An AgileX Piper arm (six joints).
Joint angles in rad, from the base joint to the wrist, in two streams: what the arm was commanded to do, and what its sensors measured. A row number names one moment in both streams.
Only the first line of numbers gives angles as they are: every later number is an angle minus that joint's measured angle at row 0.
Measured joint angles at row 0:
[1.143, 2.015, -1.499, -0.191, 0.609, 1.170]
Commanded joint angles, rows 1 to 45:
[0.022, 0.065, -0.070, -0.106, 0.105, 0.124]
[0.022, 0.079, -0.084, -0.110, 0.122, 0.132]
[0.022, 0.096, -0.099, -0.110, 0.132, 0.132]
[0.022, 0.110, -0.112, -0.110, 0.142, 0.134]
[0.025, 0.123, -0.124, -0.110, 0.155, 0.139]
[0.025, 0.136, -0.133, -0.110, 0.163, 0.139]
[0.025, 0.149, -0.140, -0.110, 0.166, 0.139]
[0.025, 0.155, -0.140, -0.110, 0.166, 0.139]
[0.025, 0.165, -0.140, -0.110, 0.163, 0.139]
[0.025, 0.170, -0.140, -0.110, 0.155, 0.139]
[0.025, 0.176, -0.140, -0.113, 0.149, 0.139]
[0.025, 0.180, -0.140, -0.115, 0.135, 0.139]
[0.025, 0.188, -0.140, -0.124, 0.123, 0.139]
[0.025, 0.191, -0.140, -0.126, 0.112, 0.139]
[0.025, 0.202, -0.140, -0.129, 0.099, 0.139]
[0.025, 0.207, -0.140, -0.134, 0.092, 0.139]
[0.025, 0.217, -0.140, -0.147, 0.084, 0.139]
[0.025, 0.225, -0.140, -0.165, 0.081, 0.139]
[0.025, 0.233, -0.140, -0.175, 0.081, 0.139]
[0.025, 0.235, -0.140, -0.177, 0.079, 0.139]
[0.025, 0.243, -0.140, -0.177, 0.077, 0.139]
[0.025, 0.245, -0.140, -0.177, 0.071, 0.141]
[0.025, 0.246, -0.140, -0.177, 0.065, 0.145]
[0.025, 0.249, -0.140, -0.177, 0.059, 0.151]
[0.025, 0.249, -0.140, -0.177, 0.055, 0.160]
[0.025, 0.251, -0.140, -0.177, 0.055, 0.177]
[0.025, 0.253, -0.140, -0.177, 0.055, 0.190]
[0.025, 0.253, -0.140, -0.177, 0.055, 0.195]
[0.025, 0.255, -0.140, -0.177, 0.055, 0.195]
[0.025, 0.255, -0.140, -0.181, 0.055, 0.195]
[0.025, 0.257, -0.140, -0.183, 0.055, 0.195]
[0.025, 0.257, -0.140, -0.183, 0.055, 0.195]
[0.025, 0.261, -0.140, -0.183, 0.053, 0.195]
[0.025, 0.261, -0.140, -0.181, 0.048, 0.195]
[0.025, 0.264, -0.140, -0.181, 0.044, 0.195]
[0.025, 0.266, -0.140, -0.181, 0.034, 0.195]
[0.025, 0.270, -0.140, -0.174, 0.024, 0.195]
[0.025, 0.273, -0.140, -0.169, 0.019, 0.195]
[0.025, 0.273, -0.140, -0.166, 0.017, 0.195]
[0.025, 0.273, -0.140, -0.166, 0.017, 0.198]
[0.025, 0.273, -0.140, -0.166, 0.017, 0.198]
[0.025, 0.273, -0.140, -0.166, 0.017, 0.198]
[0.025, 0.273, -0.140, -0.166, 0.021, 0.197]
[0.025, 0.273, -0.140, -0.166, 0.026, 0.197]
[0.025, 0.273, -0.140, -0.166, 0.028, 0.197]
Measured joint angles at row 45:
[0.025, 0.262, -0.139, -0.171, 0.016, 0.194]
